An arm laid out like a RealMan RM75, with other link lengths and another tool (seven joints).
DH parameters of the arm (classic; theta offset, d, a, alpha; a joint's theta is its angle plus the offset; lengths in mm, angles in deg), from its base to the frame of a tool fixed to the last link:
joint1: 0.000 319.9 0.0 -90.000
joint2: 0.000 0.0 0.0 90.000
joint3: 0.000 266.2 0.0 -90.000
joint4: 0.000 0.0 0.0 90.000
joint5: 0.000 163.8 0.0 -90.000
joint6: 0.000 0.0 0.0 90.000
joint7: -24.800 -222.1 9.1 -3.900
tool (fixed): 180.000 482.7 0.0 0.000
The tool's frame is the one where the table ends.
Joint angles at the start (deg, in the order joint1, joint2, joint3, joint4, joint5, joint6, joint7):
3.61, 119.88, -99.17, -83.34, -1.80, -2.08, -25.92
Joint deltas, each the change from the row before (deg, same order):
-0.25, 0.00, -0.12, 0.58, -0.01, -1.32, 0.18
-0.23, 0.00, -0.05, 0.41, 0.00, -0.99, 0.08
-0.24, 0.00, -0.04, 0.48, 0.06, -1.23, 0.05
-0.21, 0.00, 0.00, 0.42, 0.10, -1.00, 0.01
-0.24, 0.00, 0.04, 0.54, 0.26, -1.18, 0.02
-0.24, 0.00, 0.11, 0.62, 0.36, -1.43, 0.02
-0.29, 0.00, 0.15, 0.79, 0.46, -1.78, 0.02
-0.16, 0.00, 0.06, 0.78, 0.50, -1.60, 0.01
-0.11, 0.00, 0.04, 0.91, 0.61, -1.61, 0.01
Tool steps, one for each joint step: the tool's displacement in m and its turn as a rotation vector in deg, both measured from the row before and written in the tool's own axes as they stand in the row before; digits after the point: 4 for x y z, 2 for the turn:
0.0004, -0.0003, -0.0008, -0.39, 0.37, 0.18
-0.0001, 0.0000, -0.0008, -0.32, 0.22, 0.10
0.0002, 0.0004, -0.0008, -0.46, 0.31, 0.13
-0.0003, 0.0003, -0.0008, -0.37, 0.19, 0.13
-0.0007, 0.0004, -0.0010, -0.44, 0.16, 0.31
-0.0008, 0.0012, -0.0010, -0.63, 0.21, 0.40
-0.0012, 0.0015, -0.0013, -0.80, 0.23, 0.50
-0.0004, 0.0011, -0.0008, -0.68, 0.29, 0.50
-0.0007, 0.0006, -0.0008, -0.62, 0.24, 0.60

